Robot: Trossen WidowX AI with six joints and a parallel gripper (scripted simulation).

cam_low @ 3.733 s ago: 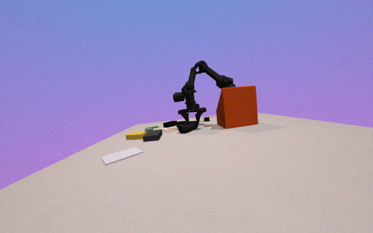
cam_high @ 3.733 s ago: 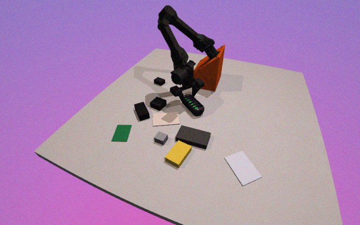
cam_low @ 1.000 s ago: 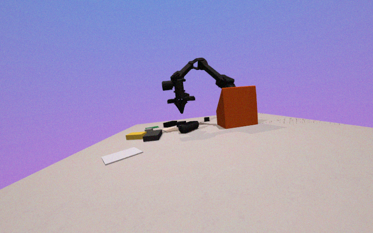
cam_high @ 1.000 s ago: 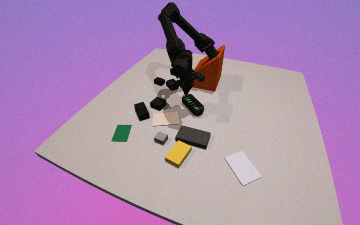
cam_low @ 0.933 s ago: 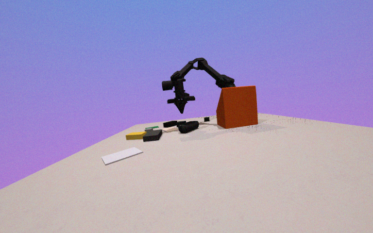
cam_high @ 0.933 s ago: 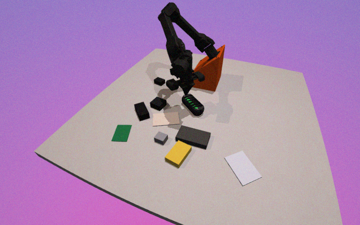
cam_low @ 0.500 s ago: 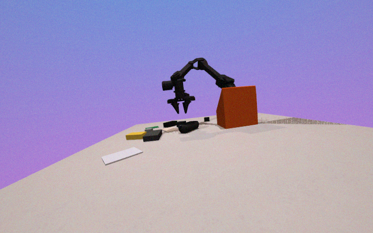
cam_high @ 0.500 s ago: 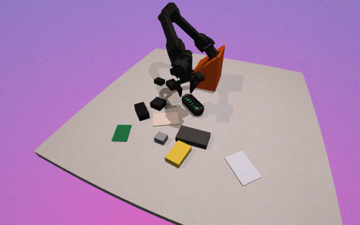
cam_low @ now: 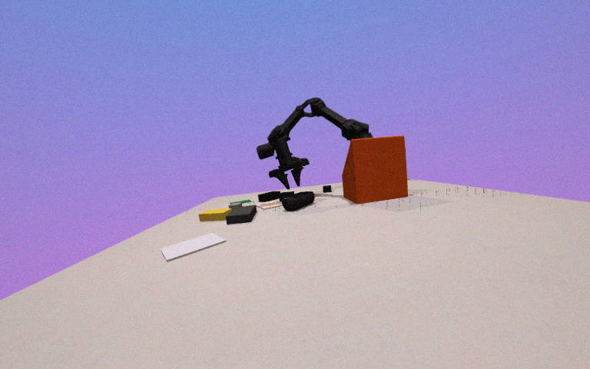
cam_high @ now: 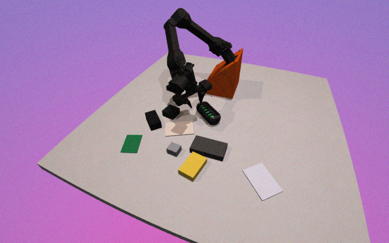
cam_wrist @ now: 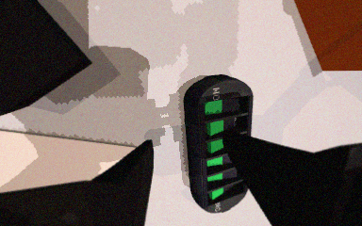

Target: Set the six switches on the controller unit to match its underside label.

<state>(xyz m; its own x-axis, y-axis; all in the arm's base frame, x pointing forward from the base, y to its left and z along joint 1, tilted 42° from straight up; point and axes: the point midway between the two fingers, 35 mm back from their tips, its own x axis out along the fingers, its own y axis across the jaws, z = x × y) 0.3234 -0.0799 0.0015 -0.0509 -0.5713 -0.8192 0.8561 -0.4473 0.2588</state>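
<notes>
My gripper tip is 120 mm short of the beige card, 70 mm above it and 20 mm to the left of it. Round my gripper tip: grey cube (250 mm ahead, 50 mm below, 40 mm to the left); then yellow block (290 mm ahead, 150 mm to the left, 50 mm below); then dark grey box (170 mm ahead, 160 mm to the left, 50 mm below).
</notes>
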